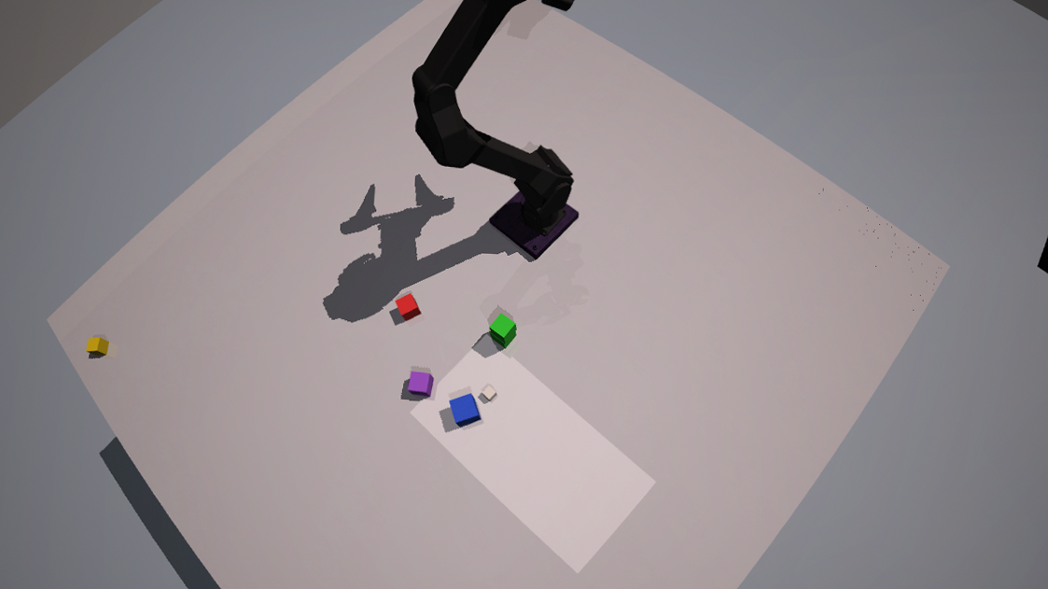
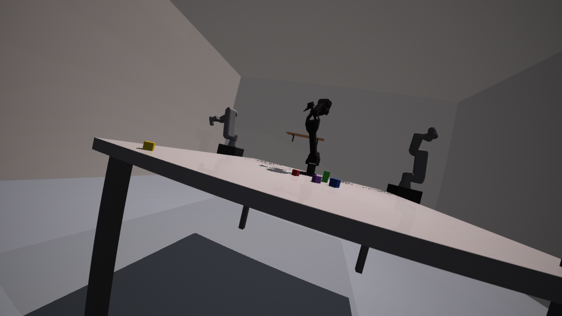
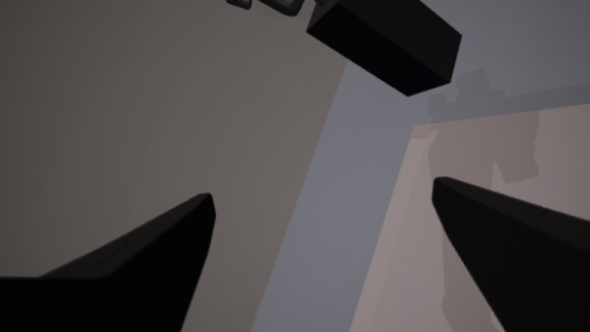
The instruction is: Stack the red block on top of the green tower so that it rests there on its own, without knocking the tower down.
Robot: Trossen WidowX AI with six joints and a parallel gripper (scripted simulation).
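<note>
The red block is 460 mm ahead of my gripper tip, 70 mm to the left of it and 450 mm below it. From my gripper tip the other things lie so: blue block 540 mm ahead, 270 mm to the left, 440 mm below; then purple block 550 mm ahead, 190 mm to the left, 450 mm below; then small white block 490 mm ahead, 280 mm to the left, 450 mm below.
</note>
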